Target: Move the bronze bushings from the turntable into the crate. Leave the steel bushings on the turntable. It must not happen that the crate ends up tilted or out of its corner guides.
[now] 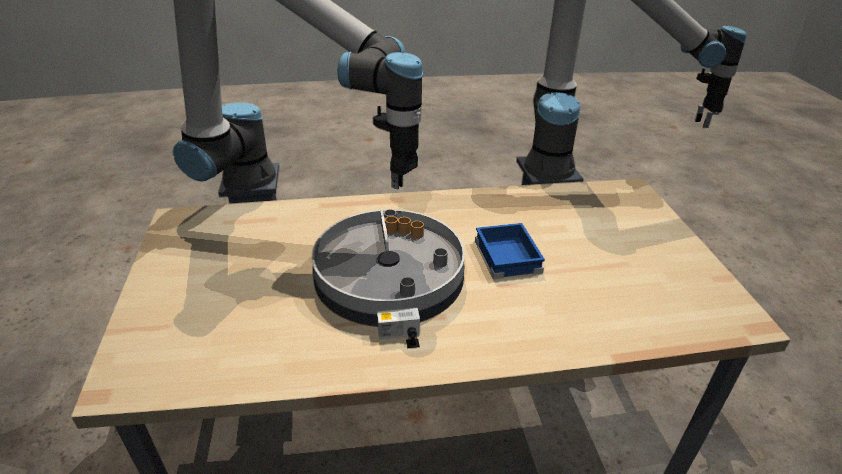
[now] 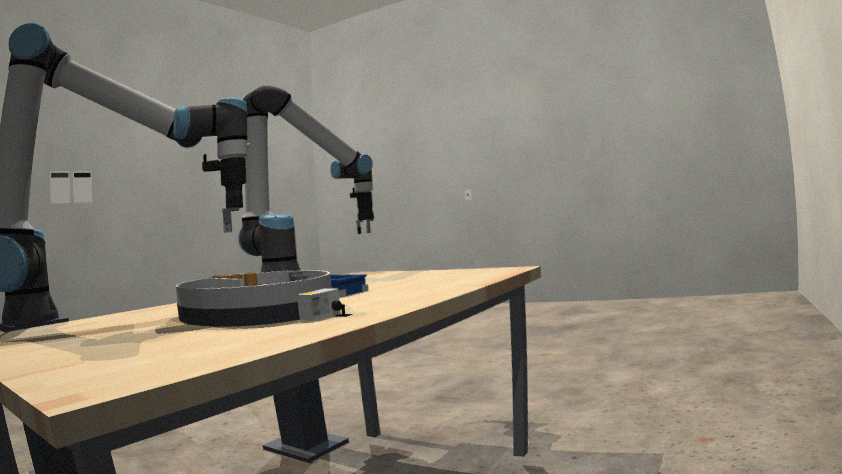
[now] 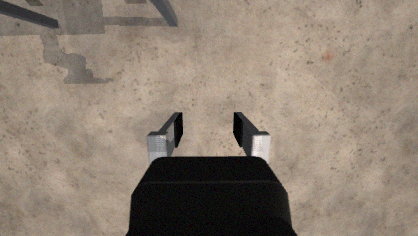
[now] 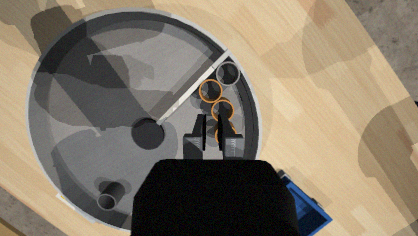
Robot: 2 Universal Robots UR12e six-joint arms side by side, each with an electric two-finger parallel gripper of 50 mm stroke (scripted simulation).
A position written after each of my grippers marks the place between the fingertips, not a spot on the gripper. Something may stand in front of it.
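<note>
My left gripper [image 1: 701, 124] [image 3: 208, 122] is visible. Visible too is my right gripper [image 1: 397, 186] [image 2: 228, 232] [image 4: 211, 125]. A blue crate [image 1: 515, 252] is also in the scene; in image 3 the crate is out of frame.
</note>
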